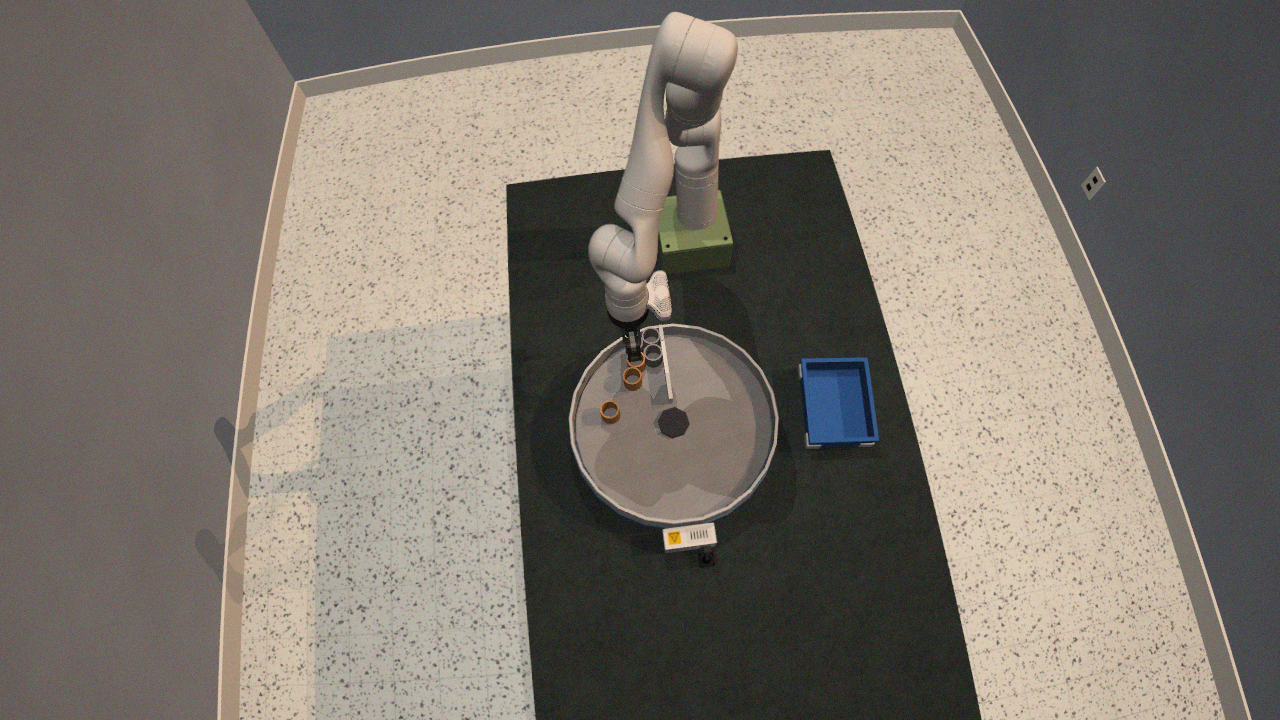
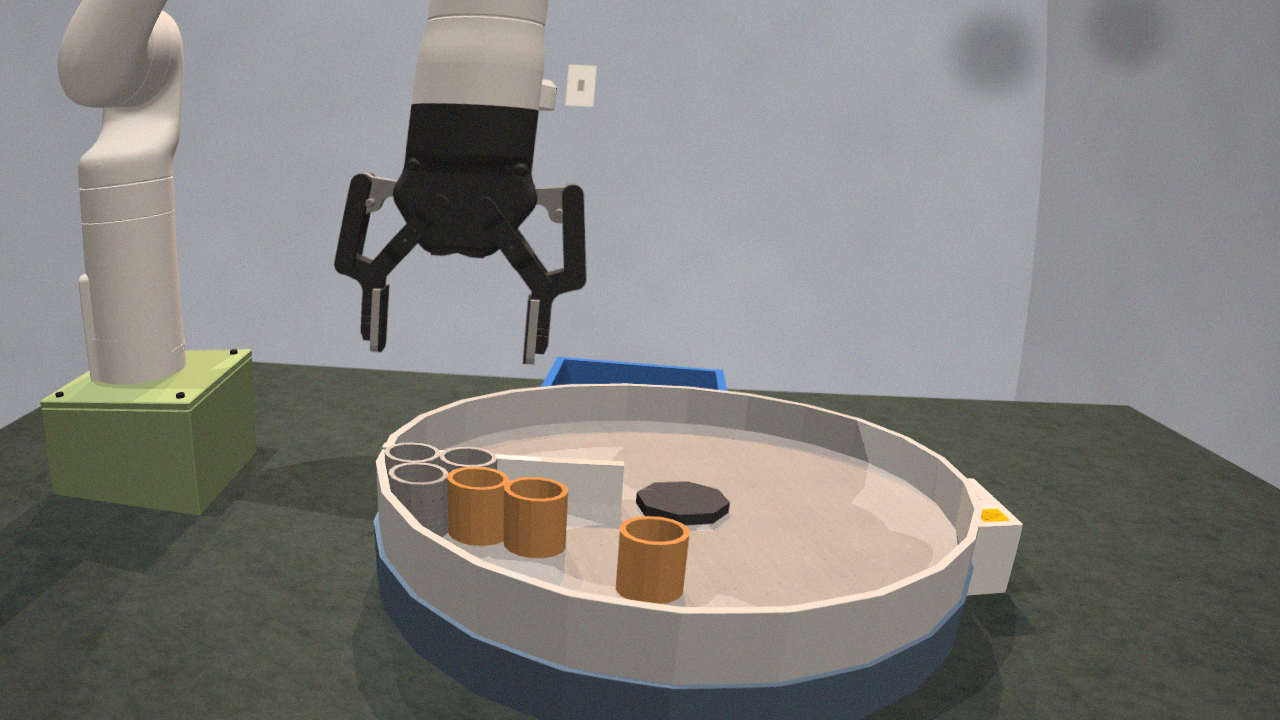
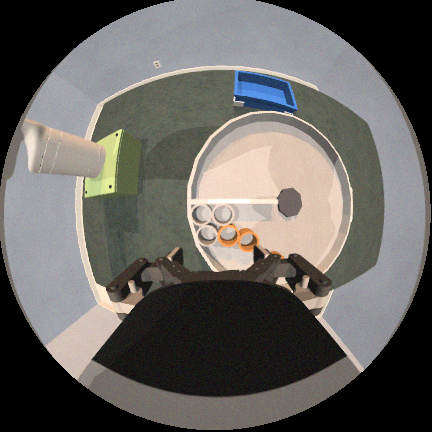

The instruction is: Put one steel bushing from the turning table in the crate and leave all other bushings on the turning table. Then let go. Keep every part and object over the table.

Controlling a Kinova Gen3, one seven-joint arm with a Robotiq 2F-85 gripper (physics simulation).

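Places are measured from the arm's base along level axes (x up, y back, z right), in centimetres.
Where they show: gripper, fingertip midpoint: (image 1: 630, 335) (image 2: 451, 355) (image 3: 217, 254); arm's base, link origin: (image 1: 697, 214) (image 2: 142, 369) (image 3: 96, 161).
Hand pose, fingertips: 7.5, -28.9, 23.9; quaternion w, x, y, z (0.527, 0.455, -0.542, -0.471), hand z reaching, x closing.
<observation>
Things, the pixels of their top centre, and the offset from my fingertips, as dx, dy, dz. "*": a spot on its surface instead.
- rim, surface spot: (image 2: 411, 453) (image 3: 198, 205) * -8.4, +2.5, -6.4
- second orange bushing, top centre: (image 2: 535, 488) (image 3: 248, 241) (image 1: 632, 375) -7.7, -5.1, +1.5
- blue crate, top centre: (image 2: 637, 379) (image 1: 839, 399) (image 3: 265, 85) -11.9, -21.6, -39.1
- pale upright divider, surface spot: (image 2: 572, 492) * -10.6, -8.6, -4.8
- dark hub, top centre: (image 2: 683, 497) (image 1: 673, 421) (image 3: 290, 201) -10.8, -16.2, -3.9
- white box, surface spot: (image 2: 991, 550) * -13.1, -38.0, +4.8
My gripper (image 1: 633, 353) (image 2: 454, 344) (image 3: 217, 254) is open and empty, well above the left part of the turning table (image 1: 774, 420) (image 2: 716, 644) (image 3: 351, 200). Three upright grey steel bushings cluster between rim and divider: a front one (image 2: 418, 505) (image 3: 207, 243), one at the rim (image 2: 411, 453) (image 3: 193, 214) and one nearer the hub (image 2: 468, 458) (image 3: 233, 215). An orange bushing (image 2: 477, 514) (image 3: 228, 244) stands close beside the front steel one, a second orange bushing (image 2: 535, 523) (image 3: 247, 248) beside it, and a third (image 1: 610, 417) (image 2: 651, 565) apart. The blue crate (image 1: 837, 440) (image 2: 644, 371) (image 3: 267, 106) stands beyond the turning table.
A pale upright divider (image 1: 665, 367) (image 2: 572, 492) (image 3: 235, 201) runs from the rim towards the dark hub (image 1: 673, 422) (image 2: 682, 501) (image 3: 290, 202). A white box (image 1: 689, 537) (image 2: 991, 550) stands at the rim. The arm rises from a green base (image 1: 695, 255) (image 2: 125, 447) (image 3: 129, 165).
</observation>
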